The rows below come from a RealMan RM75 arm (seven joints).
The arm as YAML. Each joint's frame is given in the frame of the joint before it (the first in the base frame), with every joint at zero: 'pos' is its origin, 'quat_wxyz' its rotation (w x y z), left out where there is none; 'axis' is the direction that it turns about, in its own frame. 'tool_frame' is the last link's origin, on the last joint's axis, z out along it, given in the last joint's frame.
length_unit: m
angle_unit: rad
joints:
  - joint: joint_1
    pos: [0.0, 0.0, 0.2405]
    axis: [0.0, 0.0, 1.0]
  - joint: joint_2
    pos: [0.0, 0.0, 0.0]
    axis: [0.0, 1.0, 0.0]
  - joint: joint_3
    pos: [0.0, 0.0, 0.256]
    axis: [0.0, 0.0, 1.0]
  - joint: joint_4
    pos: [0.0, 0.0, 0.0]
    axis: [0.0, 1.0, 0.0]
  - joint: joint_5
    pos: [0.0, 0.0, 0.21]
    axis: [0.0, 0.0, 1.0]
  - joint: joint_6
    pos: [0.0, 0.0, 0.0]
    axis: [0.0, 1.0, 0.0]
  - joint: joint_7
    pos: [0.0, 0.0, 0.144]
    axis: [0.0, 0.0, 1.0]
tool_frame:
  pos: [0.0, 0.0, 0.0]
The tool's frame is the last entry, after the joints.
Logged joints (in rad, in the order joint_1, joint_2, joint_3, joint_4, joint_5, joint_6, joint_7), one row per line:
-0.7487 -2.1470 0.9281 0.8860 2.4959 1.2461 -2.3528
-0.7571 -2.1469 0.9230 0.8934 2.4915 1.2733 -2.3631
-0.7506 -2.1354 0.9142 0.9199 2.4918 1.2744 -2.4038
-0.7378 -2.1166 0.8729 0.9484 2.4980 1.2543 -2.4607
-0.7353 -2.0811 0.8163 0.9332 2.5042 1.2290 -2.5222
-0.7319 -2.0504 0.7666 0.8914 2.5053 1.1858 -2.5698
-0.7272 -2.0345 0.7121 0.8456 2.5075 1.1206 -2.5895
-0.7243 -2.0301 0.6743 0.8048 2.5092 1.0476 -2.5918
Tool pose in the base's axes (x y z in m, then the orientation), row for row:
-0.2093 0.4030 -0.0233 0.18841 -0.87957 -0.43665 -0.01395
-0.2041 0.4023 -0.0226 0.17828 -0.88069 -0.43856 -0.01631
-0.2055 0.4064 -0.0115 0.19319 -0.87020 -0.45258 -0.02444
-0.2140 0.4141 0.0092 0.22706 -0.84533 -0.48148 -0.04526
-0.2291 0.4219 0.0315 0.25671 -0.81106 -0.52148 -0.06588
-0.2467 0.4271 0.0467 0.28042 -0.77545 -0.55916 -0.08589
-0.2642 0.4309 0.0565 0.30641 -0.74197 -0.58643 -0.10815
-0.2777 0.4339 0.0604 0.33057 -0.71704 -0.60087 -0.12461
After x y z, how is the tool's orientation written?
As a quaternion, w x y z.
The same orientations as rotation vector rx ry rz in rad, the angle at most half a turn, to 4 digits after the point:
-2.4741 -1.2282 -0.0392
-2.4910 -1.2404 -0.0461
-2.4415 -1.2698 -0.0686
-2.3293 -1.3267 -0.1247
-2.2006 -1.4149 -0.1788
-2.0787 -1.4989 -0.2302
-1.9633 -1.5517 -0.2862
-1.8749 -1.5711 -0.3258

